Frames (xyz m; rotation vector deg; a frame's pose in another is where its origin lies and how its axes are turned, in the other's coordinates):
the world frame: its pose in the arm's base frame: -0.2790 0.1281 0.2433 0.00 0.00 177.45
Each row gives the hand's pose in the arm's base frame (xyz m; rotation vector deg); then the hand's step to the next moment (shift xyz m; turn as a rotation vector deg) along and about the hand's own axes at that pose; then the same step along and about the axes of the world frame.
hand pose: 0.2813 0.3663 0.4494 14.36 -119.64 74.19
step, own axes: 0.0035 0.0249 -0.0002 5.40 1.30 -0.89
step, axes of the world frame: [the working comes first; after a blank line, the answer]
step, axes of the arm's base frame: -0.0145 0.0130 -0.0159 -4.37 2.33 2.67

0.0151 -0.0124 -0.0159 4.47 -2.14 2.67
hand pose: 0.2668 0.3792 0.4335 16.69 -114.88 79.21
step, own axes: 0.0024 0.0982 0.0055 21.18 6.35 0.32
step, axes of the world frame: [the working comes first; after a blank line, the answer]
step, axes of the arm's base frame: -0.0561 0.0360 -0.0724 -19.32 6.28 8.74

0.0576 -0.0335 -0.0724 19.58 -5.41 8.74
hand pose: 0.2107 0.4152 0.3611 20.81 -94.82 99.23
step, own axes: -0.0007 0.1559 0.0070 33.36 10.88 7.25
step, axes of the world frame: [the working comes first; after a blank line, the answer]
step, axes of the arm's base frame: -0.1027 0.0033 -0.1175 -32.77 3.50 14.07

0.1027 0.0013 -0.1175 32.89 -2.04 14.07
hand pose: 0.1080 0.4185 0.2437 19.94 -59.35 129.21
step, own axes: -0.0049 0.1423 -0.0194 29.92 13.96 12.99
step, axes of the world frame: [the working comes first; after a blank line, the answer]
step, axes of the arm's base frame: -0.0866 -0.0581 -0.0988 -32.20 -3.83 14.40

0.0839 0.0619 -0.0988 32.00 5.26 14.40
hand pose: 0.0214 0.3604 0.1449 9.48 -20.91 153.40
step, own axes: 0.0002 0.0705 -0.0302 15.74 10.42 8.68
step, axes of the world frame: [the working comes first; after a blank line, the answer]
step, axes of the arm's base frame: -0.0324 -0.0530 -0.0450 -18.16 -5.22 8.64

0.0300 0.0544 -0.0450 17.91 6.02 8.64
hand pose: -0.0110 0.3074 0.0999 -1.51 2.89 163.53
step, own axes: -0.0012 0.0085 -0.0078 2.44 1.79 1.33
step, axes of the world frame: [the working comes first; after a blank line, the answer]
step, axes of the arm's base frame: -0.0012 -0.0088 -0.0075 -2.86 -0.98 1.33

0.0008 0.0088 -0.0075 2.82 1.10 1.33
